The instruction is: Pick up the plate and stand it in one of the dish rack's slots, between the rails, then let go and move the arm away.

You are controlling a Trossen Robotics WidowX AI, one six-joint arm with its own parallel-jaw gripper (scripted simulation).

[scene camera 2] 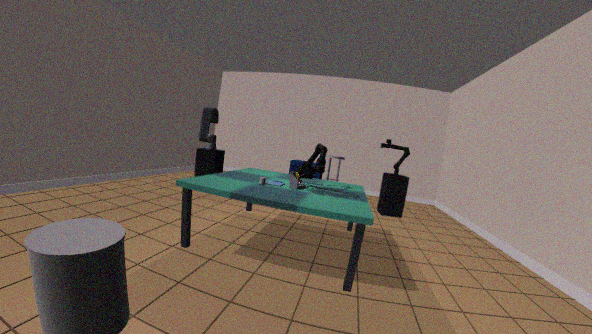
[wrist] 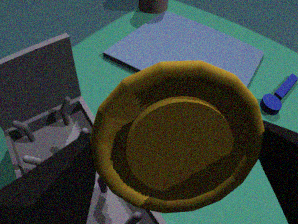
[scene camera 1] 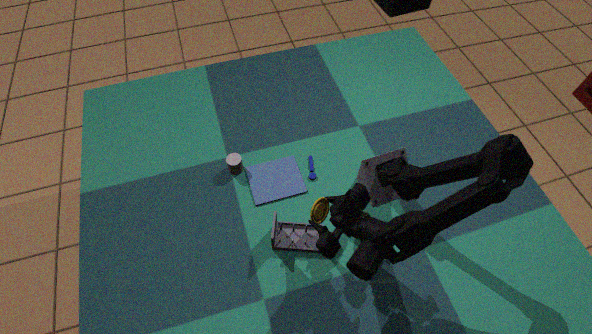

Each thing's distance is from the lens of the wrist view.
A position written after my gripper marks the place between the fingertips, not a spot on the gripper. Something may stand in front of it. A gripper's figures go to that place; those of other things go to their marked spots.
my gripper [wrist: 177,137]: 0.10 m
blue mat [wrist: 166,37]: 0.30 m
